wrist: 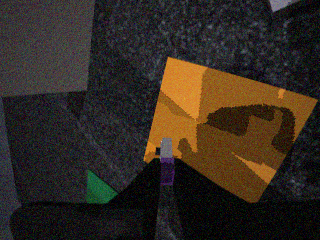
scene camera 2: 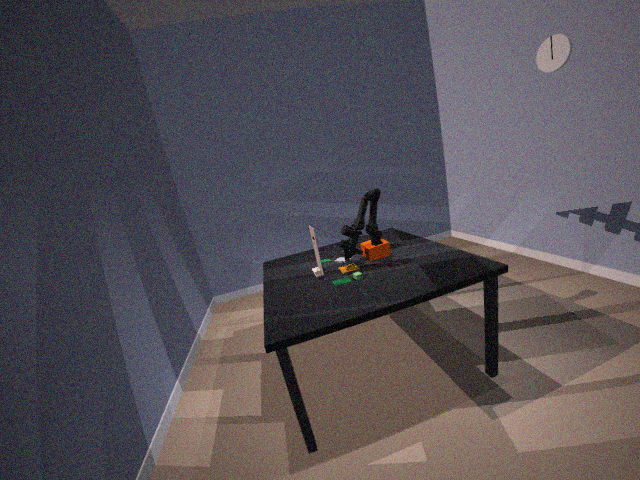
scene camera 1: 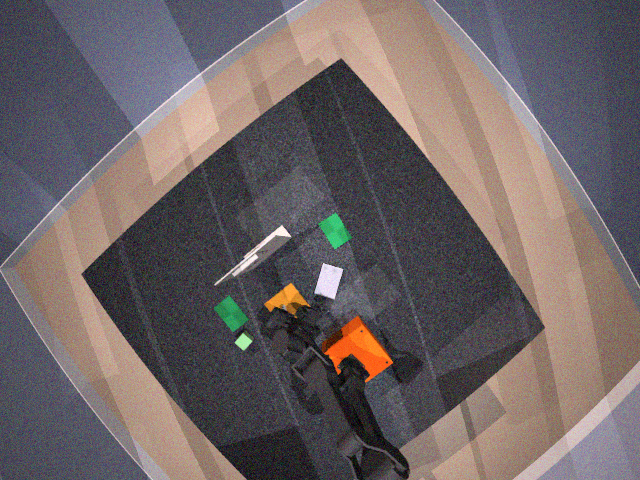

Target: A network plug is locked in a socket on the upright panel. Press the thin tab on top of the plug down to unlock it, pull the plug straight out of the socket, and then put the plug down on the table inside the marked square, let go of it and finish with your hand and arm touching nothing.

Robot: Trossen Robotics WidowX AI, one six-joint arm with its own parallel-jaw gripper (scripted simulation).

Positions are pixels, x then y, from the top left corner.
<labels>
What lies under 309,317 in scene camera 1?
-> The gripper.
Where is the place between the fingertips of the gripper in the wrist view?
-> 165,164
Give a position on an orange marked square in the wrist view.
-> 236,131
</labels>
